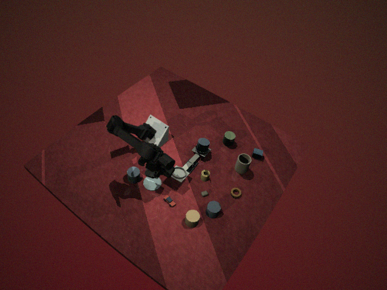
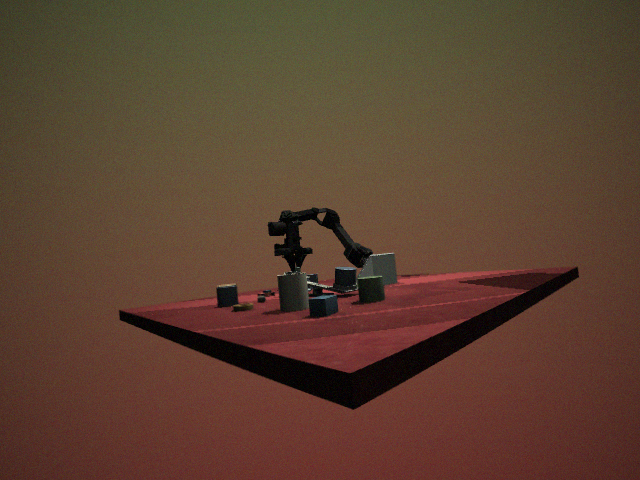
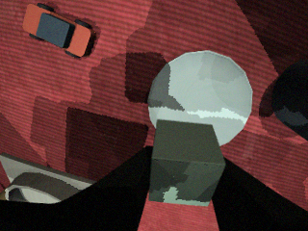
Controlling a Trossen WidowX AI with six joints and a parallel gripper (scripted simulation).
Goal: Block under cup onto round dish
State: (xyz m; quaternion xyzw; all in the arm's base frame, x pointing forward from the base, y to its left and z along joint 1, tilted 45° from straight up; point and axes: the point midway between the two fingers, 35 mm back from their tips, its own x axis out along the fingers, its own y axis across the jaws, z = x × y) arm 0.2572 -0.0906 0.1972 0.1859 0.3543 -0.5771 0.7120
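Right now the pale blue round dish is 80 mm below my gripper tip, 20 mm behind it and 10 mm to the right of it. Also, from my gripper tip: beige cup: 430 mm to the left, 280 mm ahead, 40 mm below; tan cylinder: 290 mm ahead, 50 mm below, 20 mm to the right; toy car: 130 mm ahead, 70 mm below, 30 mm to the right.
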